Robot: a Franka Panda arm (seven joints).
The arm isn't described. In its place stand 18 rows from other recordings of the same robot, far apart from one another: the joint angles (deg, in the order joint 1, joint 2, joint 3, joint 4, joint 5, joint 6, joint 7), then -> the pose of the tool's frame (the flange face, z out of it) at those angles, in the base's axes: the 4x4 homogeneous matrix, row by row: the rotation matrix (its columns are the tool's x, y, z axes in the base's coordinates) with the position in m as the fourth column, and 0 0 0 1 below.
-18.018 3.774 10.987 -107.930 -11.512 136.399 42.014 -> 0.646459 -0.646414 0.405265 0.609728; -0.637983 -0.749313 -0.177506 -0.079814; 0.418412 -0.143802 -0.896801 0.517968; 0 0 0 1
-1.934 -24.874 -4.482 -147.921 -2.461 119.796 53.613 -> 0.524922 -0.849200 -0.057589 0.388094; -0.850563 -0.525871 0.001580 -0.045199; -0.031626 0.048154 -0.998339 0.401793; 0 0 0 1
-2.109 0.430 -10.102 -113.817 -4.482 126.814 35.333 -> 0.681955 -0.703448 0.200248 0.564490; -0.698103 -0.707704 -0.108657 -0.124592; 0.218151 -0.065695 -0.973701 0.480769; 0 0 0 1
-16.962 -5.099 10.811 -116.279 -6.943 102.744 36.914 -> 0.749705 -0.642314 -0.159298 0.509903; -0.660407 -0.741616 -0.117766 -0.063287; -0.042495 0.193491 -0.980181 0.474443; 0 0 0 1
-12.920 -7.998 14.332 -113.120 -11.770 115.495 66.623 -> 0.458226 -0.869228 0.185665 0.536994; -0.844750 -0.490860 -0.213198 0.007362; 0.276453 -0.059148 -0.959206 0.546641; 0 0 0 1
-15.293 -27.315 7.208 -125.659 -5.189 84.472 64.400 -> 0.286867 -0.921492 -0.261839 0.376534; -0.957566 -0.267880 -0.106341 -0.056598; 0.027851 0.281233 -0.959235 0.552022; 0 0 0 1
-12.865 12.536 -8.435 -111.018 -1.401 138.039 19.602 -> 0.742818 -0.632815 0.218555 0.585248; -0.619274 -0.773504 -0.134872 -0.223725; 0.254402 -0.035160 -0.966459 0.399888; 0 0 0 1
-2.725 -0.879 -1.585 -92.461 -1.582 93.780 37.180 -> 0.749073 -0.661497 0.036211 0.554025; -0.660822 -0.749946 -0.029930 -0.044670; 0.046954 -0.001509 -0.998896 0.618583; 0 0 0 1
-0.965 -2.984 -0.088 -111.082 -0.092 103.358 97.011 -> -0.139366 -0.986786 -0.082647 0.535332; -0.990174 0.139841 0.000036 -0.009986; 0.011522 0.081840 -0.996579 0.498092; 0 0 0 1
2.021 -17.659 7.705 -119.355 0.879 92.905 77.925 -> 0.360201 -0.920855 -0.149268 0.439074; -0.932845 -0.356815 -0.049823 0.082623; -0.007382 0.157191 -0.987541 0.541496; 0 0 0 1
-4.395 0.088 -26.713 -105.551 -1.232 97.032 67.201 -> -0.143046 -0.979861 -0.139321 0.466469; -0.988978 0.136081 0.058350 -0.283738; -0.038216 0.146132 -0.988527 0.505949; 0 0 0 1
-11.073 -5.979 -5.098 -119.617 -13.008 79.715 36.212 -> 0.527399 -0.615029 -0.586166 0.423051; -0.782496 -0.620386 -0.053112 -0.151858; -0.330984 0.486684 -0.808449 0.441991; 0 0 0 1
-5.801 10.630 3.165 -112.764 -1.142 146.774 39.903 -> 0.680589 -0.616022 0.396630 0.627874; -0.664426 -0.747080 -0.020212 -0.030119; 0.308765 -0.249775 -0.917756 0.422763; 0 0 0 1
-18.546 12.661 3.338 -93.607 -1.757 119.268 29.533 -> 0.694548 -0.686985 0.213667 0.627195; -0.689855 -0.720232 -0.073249 -0.175401; 0.204211 -0.096524 -0.974157 0.510623; 0 0 0 1
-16.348 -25.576 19.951 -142.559 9.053 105.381 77.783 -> 0.163638 -0.961986 -0.218645 0.383996; -0.985791 -0.167973 0.001260 0.037530; -0.037938 0.215332 -0.975804 0.419420; 0 0 0 1
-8.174 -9.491 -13.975 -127.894 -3.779 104.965 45.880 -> 0.386660 -0.893521 -0.228287 0.430281; -0.909638 -0.410269 0.065105 -0.183069; -0.151832 0.182485 -0.971415 0.421290; 0 0 0 1
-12.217 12.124 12.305 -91.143 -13.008 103.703 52.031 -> 0.651939 -0.758072 0.017394 0.628073; -0.744521 -0.644296 -0.174847 -0.028813; 0.143753 0.101039 -0.984442 0.514495; 0 0 0 1
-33.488 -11.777 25.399 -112.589 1.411 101.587 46.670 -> 0.566295 -0.824063 -0.015184 0.500307; -0.823109 -0.564498 -0.061917 -0.053678; 0.042452 0.047561 -0.997966 0.551678; 0 0 0 1
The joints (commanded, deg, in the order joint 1, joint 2, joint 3, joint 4, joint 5, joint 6, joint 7), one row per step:
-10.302 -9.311 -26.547 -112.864 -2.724 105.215 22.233
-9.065 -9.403 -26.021 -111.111 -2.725 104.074 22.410
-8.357 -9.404 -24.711 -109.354 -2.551 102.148 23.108
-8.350 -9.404 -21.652 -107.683 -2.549 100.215 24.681
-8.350 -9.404 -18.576 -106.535 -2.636 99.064 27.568
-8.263 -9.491 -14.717 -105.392 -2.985 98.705 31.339
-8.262 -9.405 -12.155 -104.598 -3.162 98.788 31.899
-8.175 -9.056 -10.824 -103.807 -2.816 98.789 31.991
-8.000 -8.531 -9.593 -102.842 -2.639 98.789 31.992
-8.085 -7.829 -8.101 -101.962 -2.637 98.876 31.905
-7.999 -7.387 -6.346 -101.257 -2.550 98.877 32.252
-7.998 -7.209 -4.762 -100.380 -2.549 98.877 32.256
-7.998 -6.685 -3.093 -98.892 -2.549 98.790 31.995
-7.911 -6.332 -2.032 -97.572 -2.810 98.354 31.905
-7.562 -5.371 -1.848 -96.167 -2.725 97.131 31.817
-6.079 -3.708 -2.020 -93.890 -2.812 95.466 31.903
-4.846 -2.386 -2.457 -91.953 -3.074 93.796 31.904
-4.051 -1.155 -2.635 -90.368 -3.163 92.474 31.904
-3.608 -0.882 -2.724 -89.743 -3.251 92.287 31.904
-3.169 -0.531 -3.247 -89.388 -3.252 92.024 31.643
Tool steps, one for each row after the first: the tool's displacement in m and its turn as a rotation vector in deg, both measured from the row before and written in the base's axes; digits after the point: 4 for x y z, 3 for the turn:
0.0100 0.0112 0.0140 -0.460 -0.560 1.483
0.0100 0.0151 0.0126 0.036 0.097 1.193
0.0141 0.0246 0.0129 -0.320 0.315 1.384
0.0133 0.0254 0.0095 -0.501 0.117 0.110
0.0159 0.0329 0.0116 -1.167 -0.621 0.112
0.0103 0.0219 0.0071 -0.865 -0.624 1.958
0.0071 0.0126 0.0040 -0.097 -0.488 1.253
0.0076 0.0122 0.0038 -0.246 -0.425 1.350
0.0082 0.0122 0.0016 -0.395 -0.197 1.461
0.0075 0.0168 0.0023 -0.244 -0.251 1.462
0.0052 0.0147 0.0060 -0.378 -0.649 1.557
0.0068 0.0154 0.0078 -0.441 -0.809 1.901
0.0037 0.0103 0.0072 -0.498 -0.450 1.213
0.0044 0.0046 0.0008 0.153 0.766 0.558
0.0086 0.0111 0.0007 0.039 1.051 1.145
0.0056 0.0064 0.0009 -0.146 1.082 0.709
0.0053 0.0053 -0.0008 -0.019 0.975 0.544
0.0017 0.0031 0.0023 -0.117 -0.153 0.342
0.0014 -0.0009 -0.0009 0.003 0.274 0.161

